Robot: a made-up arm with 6 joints. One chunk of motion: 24 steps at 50 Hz.
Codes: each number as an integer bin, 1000 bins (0 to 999) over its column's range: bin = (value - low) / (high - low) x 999, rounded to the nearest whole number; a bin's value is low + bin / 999 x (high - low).
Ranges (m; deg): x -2.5..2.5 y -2.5..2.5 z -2.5..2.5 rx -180..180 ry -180..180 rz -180..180
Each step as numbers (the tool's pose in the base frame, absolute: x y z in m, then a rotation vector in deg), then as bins.
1 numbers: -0.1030 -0.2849 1.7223 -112.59 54.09 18.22
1 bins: 479 443 844 187 650 550
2 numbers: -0.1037 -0.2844 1.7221 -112.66 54.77 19.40
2 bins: 479 443 844 187 651 553
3 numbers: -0.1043 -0.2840 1.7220 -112.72 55.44 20.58
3 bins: 479 443 844 187 653 557
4 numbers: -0.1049 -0.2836 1.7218 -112.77 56.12 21.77
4 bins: 479 443 844 187 655 560
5 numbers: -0.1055 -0.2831 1.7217 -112.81 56.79 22.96
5 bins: 478 443 843 186 657 563
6 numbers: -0.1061 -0.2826 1.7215 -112.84 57.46 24.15
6 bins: 478 443 843 186 659 567
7 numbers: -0.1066 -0.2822 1.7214 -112.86 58.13 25.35
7 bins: 478 443 843 186 661 570
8 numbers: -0.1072 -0.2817 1.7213 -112.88 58.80 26.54
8 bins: 478 443 843 186 663 573
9 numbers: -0.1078 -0.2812 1.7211 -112.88 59.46 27.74
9 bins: 478 443 843 186 665 576
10 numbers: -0.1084 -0.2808 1.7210 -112.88 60.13 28.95
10 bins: 478 443 843 186 666 580
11 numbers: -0.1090 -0.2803 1.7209 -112.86 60.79 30.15
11 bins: 478 443 843 186 668 583
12 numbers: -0.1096 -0.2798 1.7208 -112.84 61.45 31.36
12 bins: 478 444 843 186 670 587
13 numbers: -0.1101 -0.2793 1.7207 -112.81 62.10 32.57
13 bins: 478 444 843 186 672 590
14 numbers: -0.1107 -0.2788 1.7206 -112.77 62.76 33.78
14 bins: 477 444 843 187 674 593
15 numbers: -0.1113 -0.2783 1.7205 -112.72 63.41 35.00
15 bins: 477 444 843 187 675 597
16 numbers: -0.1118 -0.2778 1.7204 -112.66 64.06 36.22
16 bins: 477 444 843 187 677 600
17 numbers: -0.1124 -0.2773 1.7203 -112.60 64.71 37.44
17 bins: 477 444 843 187 679 603
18 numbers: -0.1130 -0.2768 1.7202 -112.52 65.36 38.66
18 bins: 477 444 843 187 681 607
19 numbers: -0.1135 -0.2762 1.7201 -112.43 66.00 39.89
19 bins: 477 444 843 188 683 610
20 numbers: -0.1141 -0.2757 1.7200 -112.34 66.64 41.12
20 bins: 477 444 843 188 684 614
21 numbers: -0.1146 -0.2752 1.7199 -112.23 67.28 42.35
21 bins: 477 445 843 188 686 617
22 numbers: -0.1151 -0.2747 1.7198 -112.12 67.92 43.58
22 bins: 477 445 843 188 688 620
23 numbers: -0.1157 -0.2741 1.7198 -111.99 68.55 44.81
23 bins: 476 445 843 189 690 624
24 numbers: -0.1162 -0.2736 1.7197 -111.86 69.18 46.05
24 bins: 476 445 843 189 691 627
